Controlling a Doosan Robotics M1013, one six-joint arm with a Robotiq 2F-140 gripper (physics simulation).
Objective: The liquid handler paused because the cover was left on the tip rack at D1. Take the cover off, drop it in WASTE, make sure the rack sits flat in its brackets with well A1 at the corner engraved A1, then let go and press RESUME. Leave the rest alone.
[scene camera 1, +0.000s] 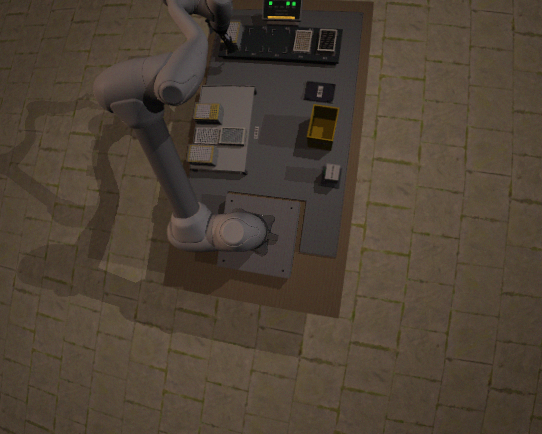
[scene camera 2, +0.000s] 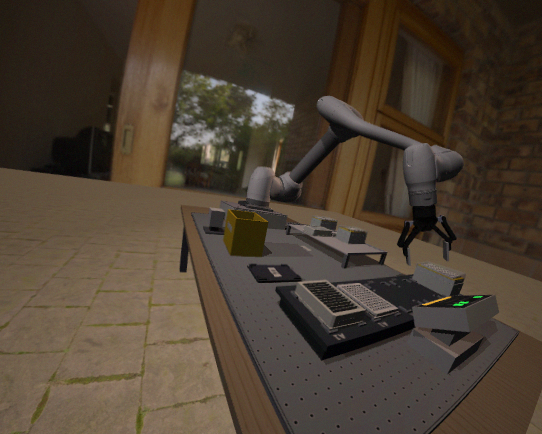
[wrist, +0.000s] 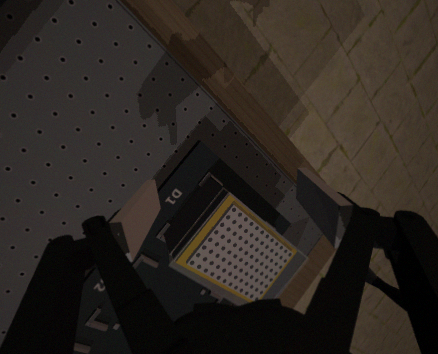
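The tip rack stands at D1, at the end of the dark deck. It shows a pale holed top with a yellow border; a clear or grey rim lies around it in the wrist view. I cannot tell the cover's outline, whether the rack is flat, or which corner is A1. My gripper is open and empty above the rack, its fingers on either side of it in the wrist view. A yellow bin, probably WASTE, stands away from the deck. No RESUME lettering is readable.
A display unit with green marks and an orange bar stands behind the deck. Two more racks sit at the deck's far end. A raised shelf holds several racks. A dark pad and a white box lie near the bin.
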